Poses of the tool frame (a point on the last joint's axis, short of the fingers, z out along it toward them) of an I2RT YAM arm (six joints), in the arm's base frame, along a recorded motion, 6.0 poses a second.
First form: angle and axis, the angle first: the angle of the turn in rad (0 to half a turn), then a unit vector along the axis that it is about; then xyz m.
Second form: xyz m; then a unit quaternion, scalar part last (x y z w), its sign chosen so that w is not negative. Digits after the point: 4 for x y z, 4 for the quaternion.
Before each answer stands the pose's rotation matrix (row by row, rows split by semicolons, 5 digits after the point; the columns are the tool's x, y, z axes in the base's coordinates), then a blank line. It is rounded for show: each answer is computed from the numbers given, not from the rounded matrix.
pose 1, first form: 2.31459 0.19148 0.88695 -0.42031 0.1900 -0.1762 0.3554
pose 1, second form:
-0.61560 0.59413 0.51774; -0.02448 0.64224 -0.76611; -0.78768 -0.48429 -0.38081

0.1900 -0.1762 0.3554 0.1753 0.8122 -0.3849 0.4018
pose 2, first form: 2.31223 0.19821 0.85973 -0.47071 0.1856 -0.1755 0.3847
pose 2, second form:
-0.60953 0.63264 0.47774; -0.06166 0.56297 -0.82417; -0.79036 -0.53181 -0.30414

0.1856 -0.1755 0.3847 0.1814 0.7869 -0.4308 0.4029
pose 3, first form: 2.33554 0.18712 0.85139 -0.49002 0.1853 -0.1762 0.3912
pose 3, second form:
-0.63310 0.62319 0.45915; -0.08397 0.53438 -0.84107; -0.76951 -0.57103 -0.28598

0.1853 -0.1762 0.3912 0.1721 0.7832 -0.4508 0.3922
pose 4, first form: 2.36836 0.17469 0.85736 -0.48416 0.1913 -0.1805 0.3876
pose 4, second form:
-0.66330 0.59512 0.45372; -0.08120 0.54547 -0.83419; -0.74393 -0.59016 -0.31349

0.1913 -0.1805 0.3876 0.1618 0.7941 -0.4484 0.3771
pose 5, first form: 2.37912 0.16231 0.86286 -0.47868 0.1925 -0.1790 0.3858
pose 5, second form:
-0.67774 0.57195 0.46211; -0.08930 0.55978 -0.82382; -0.72986 -0.59960 -0.32830

0.1925 -0.1790 0.3858 0.1507 0.8009 -0.4443 0.3721
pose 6, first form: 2.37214 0.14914 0.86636 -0.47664 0.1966 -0.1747 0.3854
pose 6, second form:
-0.68007 0.55363 0.48062; -0.10960 0.57141 -0.81331; -0.72491 -0.60579 -0.32792

0.1966 -0.1747 0.3854 0.1382 0.8030 -0.4418 0.3753
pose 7, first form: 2.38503 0.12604 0.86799 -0.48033 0.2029 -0.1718 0.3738
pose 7, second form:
-0.69976 0.51867 0.49124; -0.14075 0.57407 -0.80662; -0.70037 -0.63358 -0.32871

0.2029 -0.1718 0.3738 0.1171 0.8066 -0.4464 0.3693
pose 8, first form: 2.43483 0.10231 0.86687 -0.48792 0.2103 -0.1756 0.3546
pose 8, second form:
-0.74204 0.47298 0.47504; -0.16071 0.56246 -0.81105; -0.65081 -0.67818 -0.34136

0.2103 -0.1756 0.3546 0.0960 0.8133 -0.4578 0.3461
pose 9, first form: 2.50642 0.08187 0.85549 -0.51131 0.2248 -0.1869 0.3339
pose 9, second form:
-0.79287 0.42979 0.43202; -0.17695 0.51602 -0.83810; -0.58313 -0.74095 -0.33308

0.2248 -0.1869 0.3339 0.0778 0.8127 -0.4857 0.3123
